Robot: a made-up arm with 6 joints. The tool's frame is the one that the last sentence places. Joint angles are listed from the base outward.
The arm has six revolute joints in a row. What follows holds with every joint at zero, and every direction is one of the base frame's. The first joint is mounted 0.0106 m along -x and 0.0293 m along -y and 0.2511 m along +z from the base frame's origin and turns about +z. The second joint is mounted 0.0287 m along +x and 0.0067 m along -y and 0.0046 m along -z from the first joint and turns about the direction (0.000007, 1, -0.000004). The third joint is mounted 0.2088 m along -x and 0.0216 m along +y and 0.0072 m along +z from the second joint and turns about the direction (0.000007, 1, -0.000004). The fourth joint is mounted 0.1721 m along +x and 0.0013 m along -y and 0.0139 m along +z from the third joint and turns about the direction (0.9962, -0.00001, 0.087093). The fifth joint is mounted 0.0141 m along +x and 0.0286 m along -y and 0.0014 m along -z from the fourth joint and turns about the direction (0.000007, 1, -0.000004). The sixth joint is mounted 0.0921 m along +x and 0.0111 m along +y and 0.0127 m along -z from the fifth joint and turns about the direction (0.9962, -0.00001, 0.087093). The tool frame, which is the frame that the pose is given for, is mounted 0.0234 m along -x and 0.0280 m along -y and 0.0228 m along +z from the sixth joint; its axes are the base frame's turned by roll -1.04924, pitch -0.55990 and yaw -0.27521 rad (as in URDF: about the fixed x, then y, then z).
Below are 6 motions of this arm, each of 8 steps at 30 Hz.
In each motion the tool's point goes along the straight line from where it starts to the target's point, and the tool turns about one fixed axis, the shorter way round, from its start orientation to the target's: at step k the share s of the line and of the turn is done. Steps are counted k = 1, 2, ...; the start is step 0. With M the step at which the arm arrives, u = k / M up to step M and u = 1 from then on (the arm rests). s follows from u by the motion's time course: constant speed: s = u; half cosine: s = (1 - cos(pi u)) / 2; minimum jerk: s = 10 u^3 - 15 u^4 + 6 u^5.
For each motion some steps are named. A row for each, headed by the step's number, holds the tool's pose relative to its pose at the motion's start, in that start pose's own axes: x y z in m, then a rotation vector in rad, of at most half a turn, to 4 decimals.
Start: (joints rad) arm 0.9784 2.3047 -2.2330 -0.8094 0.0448 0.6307
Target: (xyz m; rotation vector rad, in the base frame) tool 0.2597 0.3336 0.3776 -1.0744 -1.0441 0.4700
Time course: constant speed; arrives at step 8
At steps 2, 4, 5, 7, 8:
2: -0.0013 0.0135 0.0020 -0.0202 -0.0498 0.0152
4: -0.0025 0.0270 0.0040 -0.0404 -0.0997 0.0304
5: -0.0031 0.0337 0.0050 -0.0505 -0.1246 0.0380
7: -0.0044 0.0472 0.0071 -0.0707 -0.1744 0.0532
8: -0.0050 0.0540 0.0081 -0.0808 -0.1993 0.0608

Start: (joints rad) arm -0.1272 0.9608 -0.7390 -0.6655 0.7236 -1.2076
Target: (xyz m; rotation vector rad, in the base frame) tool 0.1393 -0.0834 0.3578 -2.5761 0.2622 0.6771
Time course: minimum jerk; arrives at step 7
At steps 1, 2, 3, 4, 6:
1: 0.0000 0.0005 0.0000 0.0045 0.0017 0.0007
2: -0.0002 0.0031 -0.0003 0.0281 0.0107 0.0042
3: -0.0006 0.0079 -0.0008 0.0715 0.0273 0.0107
4: -0.0011 0.0136 -0.0013 0.1229 0.0469 0.0184
6: -0.0017 0.0211 -0.0020 0.1899 0.0724 0.0284

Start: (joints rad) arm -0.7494 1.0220 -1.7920 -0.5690 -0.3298 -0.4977
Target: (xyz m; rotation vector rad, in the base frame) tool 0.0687 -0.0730 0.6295 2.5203 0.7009 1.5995
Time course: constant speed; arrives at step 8
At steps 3, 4, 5, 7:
3: -0.0030 0.0072 0.0124 -0.0215 -0.0499 -0.0147
4: -0.0040 0.0095 0.0166 -0.0287 -0.0665 -0.0195
5: -0.0051 0.0119 0.0207 -0.0359 -0.0832 -0.0244
7: -0.0071 0.0167 0.0290 -0.0502 -0.1165 -0.0342

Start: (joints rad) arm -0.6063 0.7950 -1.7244 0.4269 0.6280 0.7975
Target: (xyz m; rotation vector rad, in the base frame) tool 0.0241 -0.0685 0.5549 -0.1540 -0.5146 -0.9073
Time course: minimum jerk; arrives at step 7
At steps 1, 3, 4, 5, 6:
1: -0.0005 -0.0002 0.0003 -0.0012 -0.0028 -0.0003
3: -0.0078 -0.0031 0.0045 -0.0186 -0.0449 -0.0053
4: -0.0134 -0.0053 0.0077 -0.0319 -0.0772 -0.0090
5: -0.0182 -0.0071 0.0104 -0.0431 -0.1045 -0.0122
6: -0.0208 -0.0081 0.0119 -0.0493 -0.1193 -0.0140

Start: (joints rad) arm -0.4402 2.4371 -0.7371 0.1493 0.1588 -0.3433
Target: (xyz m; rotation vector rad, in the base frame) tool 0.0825 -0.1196 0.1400 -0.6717 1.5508 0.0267
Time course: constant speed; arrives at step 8
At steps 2, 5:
2: -0.0081 0.0090 -0.0082 0.1021 0.0593 -0.0033
5: -0.0203 0.0224 -0.0206 0.2553 0.1482 -0.0083

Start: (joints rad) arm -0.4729 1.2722 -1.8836 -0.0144 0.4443 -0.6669
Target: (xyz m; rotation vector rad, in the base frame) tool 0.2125 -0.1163 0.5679 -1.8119 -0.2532 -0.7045
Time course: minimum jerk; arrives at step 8
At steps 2, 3, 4, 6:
2: 0.0022 0.0054 0.0047 0.0158 -0.0139 0.0133
3: 0.0059 0.0144 0.0126 0.0419 -0.0369 0.0352
4: 0.0108 0.0262 0.0228 0.0761 -0.0671 0.0640
6: 0.0194 0.0470 0.0409 0.1365 -0.1202 0.1148

